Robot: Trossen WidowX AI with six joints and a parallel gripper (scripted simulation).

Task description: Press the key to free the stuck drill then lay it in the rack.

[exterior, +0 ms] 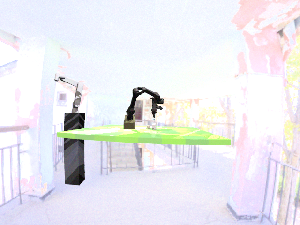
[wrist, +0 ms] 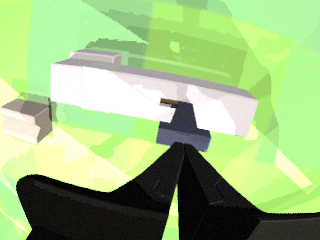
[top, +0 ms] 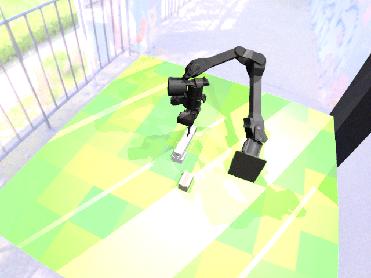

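My gripper tip is now 80 mm above the yellowish drill, 50 mm to the right of it and 10 mm short of it. The rest, counted from my gripper tip: dark rack 210 mm to the left, 110 mm below, 50 mm behind.
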